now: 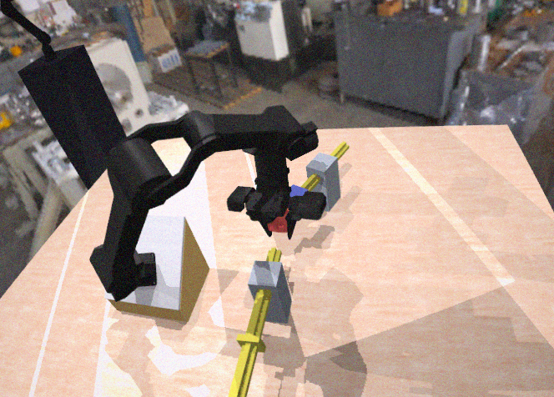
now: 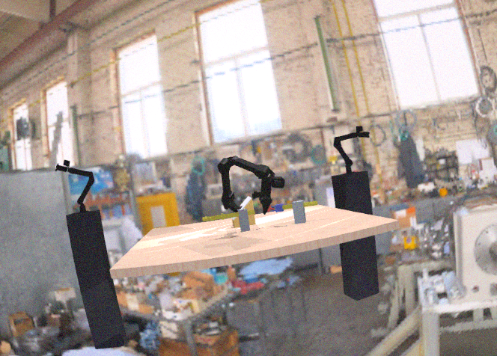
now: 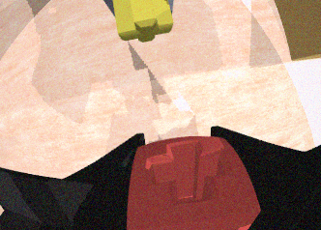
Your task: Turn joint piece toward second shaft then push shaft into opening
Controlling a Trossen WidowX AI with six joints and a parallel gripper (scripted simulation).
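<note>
Right now the red joint piece is 20 mm to the left of my gripper tip and 30 mm above it.
</note>
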